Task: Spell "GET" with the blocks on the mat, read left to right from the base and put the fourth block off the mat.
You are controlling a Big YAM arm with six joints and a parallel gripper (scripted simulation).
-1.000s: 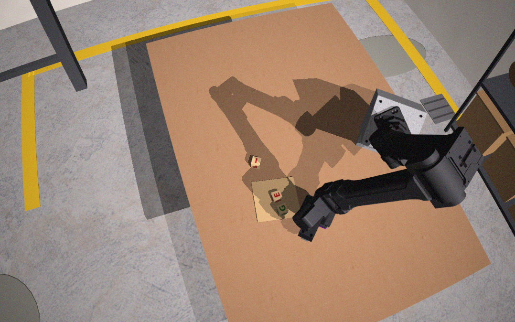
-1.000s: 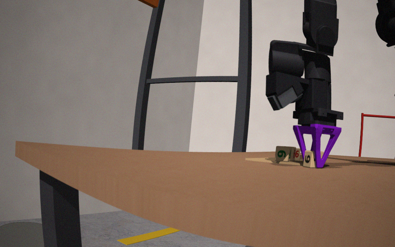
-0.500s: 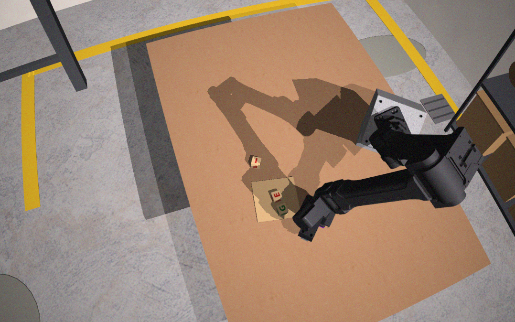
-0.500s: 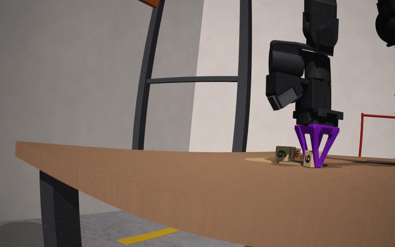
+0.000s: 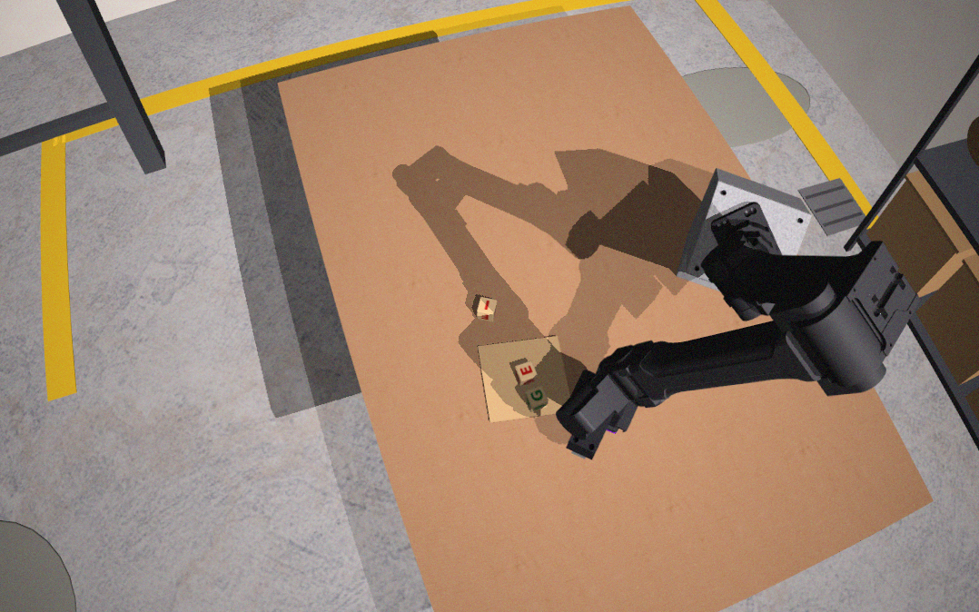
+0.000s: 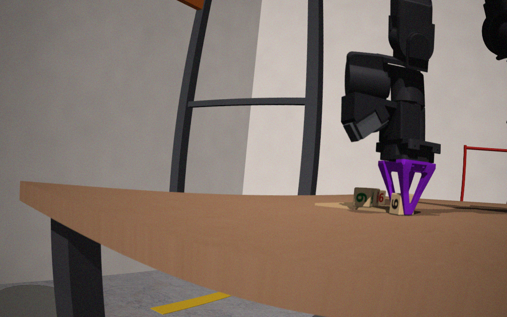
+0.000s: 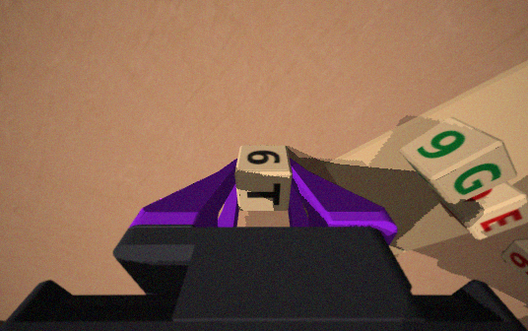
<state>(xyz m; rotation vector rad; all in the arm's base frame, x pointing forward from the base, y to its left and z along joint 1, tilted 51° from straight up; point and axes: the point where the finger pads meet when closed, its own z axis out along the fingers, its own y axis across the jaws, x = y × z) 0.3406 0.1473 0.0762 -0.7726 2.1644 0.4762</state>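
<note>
My gripper is now 10 cm to the left of the E block, 10 cm short of it and 1 cm below it. Round my hand: G block 9 cm ahead, 5 cm to the right, 1 cm above; square mat 10 cm to the right, 10 cm ahead, 1 cm below.
</note>
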